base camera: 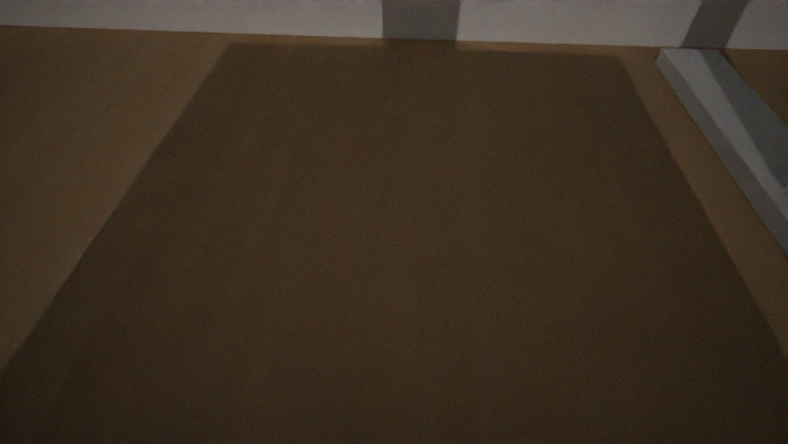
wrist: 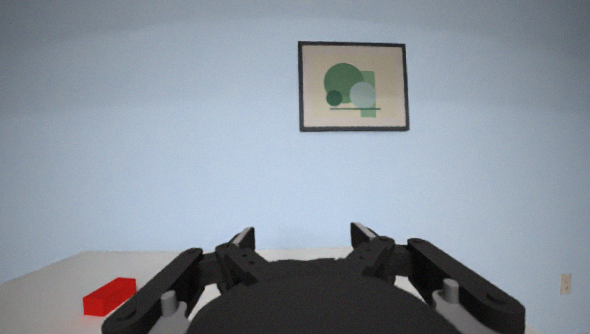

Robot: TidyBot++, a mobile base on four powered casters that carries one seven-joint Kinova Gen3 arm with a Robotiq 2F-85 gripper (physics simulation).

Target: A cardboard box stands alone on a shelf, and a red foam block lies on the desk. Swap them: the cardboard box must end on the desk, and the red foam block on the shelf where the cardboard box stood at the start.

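Places are measured from the arm's base along level axes (x ahead, y left, z up), in centimetres.
Where they show: gripper, fingertip midpoint: (wrist: 302,235).
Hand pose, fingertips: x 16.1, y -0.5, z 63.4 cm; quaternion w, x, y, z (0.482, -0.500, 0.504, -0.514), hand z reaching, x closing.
Observation:
Each offset is from my fingertips to the top centre of the thing. Level surfaces: height alone.
The red foam block {dz -26.5, dx +31.9, dy +52.3 cm} (wrist: 107,298) lies on the white desk {dz -31.0 cm} (wrist: 55,270) at the lower left of the wrist view, left of my gripper. My gripper (wrist: 302,235) is open, its two fingers standing wide apart with the blue wall showing between their tips. It points level towards the wall over the desk. The gripper's body and left linkage hide much of the desk. The cardboard box and the shelf do not show in either view.
A framed picture (wrist: 354,120) hangs on the blue wall (wrist: 175,150) beyond the desk. A wall outlet {dz -57.3, dx +68.8, dy -155.3 cm} (wrist: 565,284) is at the far right. In the base camera view, a pale bar (base camera: 700,110) lies low at the right, and a white baseboard (base camera: 193,16) runs along the top.

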